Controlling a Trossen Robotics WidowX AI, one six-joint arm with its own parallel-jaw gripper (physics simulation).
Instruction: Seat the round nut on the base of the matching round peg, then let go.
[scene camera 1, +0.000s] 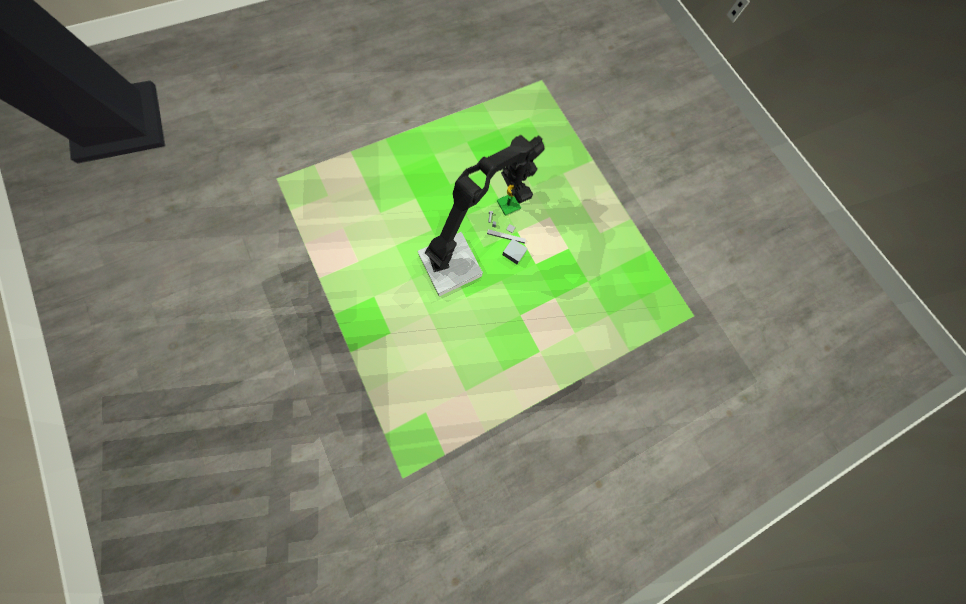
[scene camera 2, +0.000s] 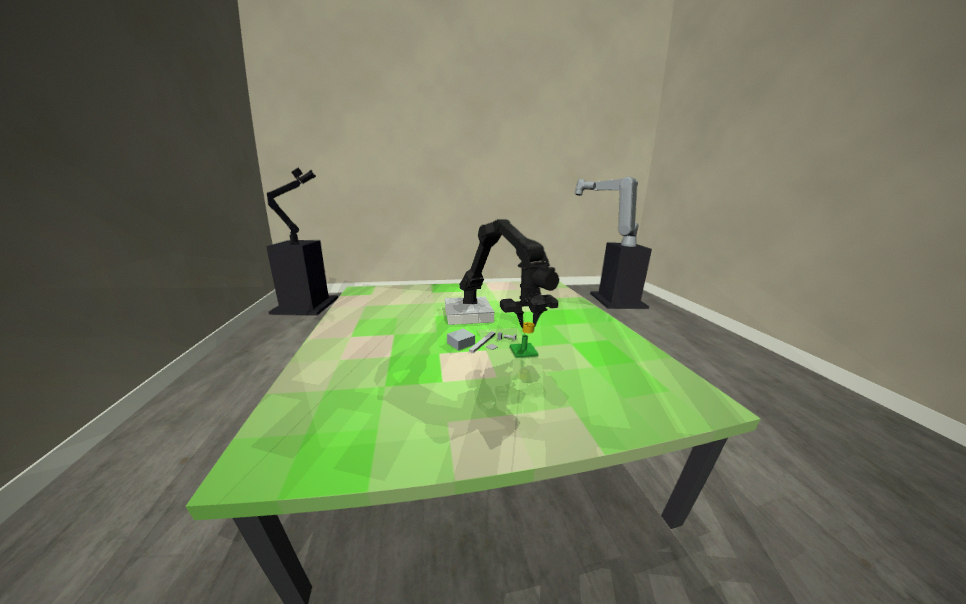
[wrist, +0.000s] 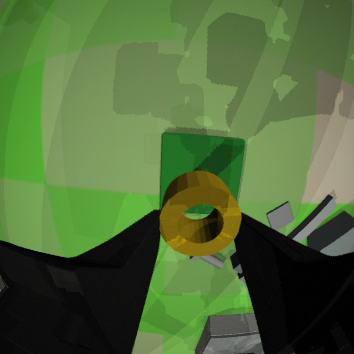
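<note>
The round orange-gold nut (scene camera 1: 510, 190) (scene camera 2: 527, 328) (wrist: 200, 189) is held with its hole facing roughly up and down. My gripper (scene camera 1: 512, 189) (scene camera 2: 528, 326) (wrist: 197, 218) is shut on it, one finger on each side. The green square base (scene camera 1: 504, 207) (scene camera 2: 514, 351) (wrist: 175, 155) lies flat on the table. Its round green peg (scene camera 2: 525, 341) stands upright. In scene camera 2 the nut is just above the peg top, with a small gap. In the wrist view the nut covers the peg and the near part of the base; some green shows through its hole. Exact alignment is unclear.
A grey block (scene camera 1: 515, 250) (scene camera 2: 460, 339), a long grey bar (scene camera 1: 505, 236) (scene camera 2: 483, 341), a small flat grey piece (scene camera 1: 510, 228) (wrist: 280, 216) and small grey parts (scene camera 1: 490, 216) lie near the green base. The arm's pale mount (scene camera 1: 466, 281) (scene camera 2: 469, 313) is farther back.
</note>
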